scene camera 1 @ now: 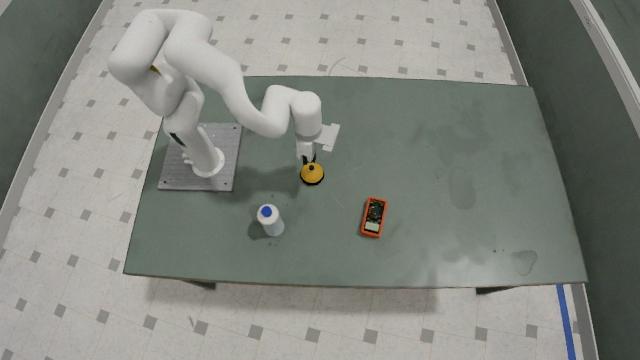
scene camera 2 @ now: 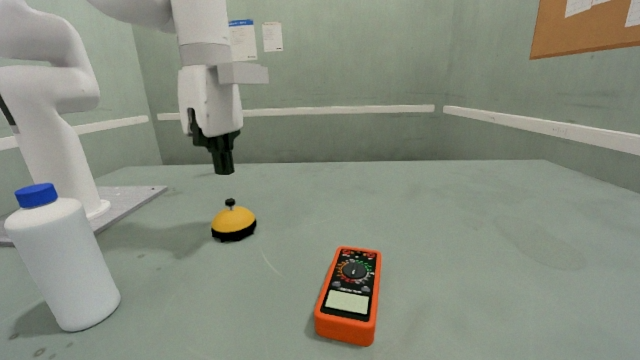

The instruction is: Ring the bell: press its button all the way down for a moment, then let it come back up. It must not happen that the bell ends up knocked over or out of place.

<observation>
In view: a bell (scene camera 2: 234,224).
</observation>
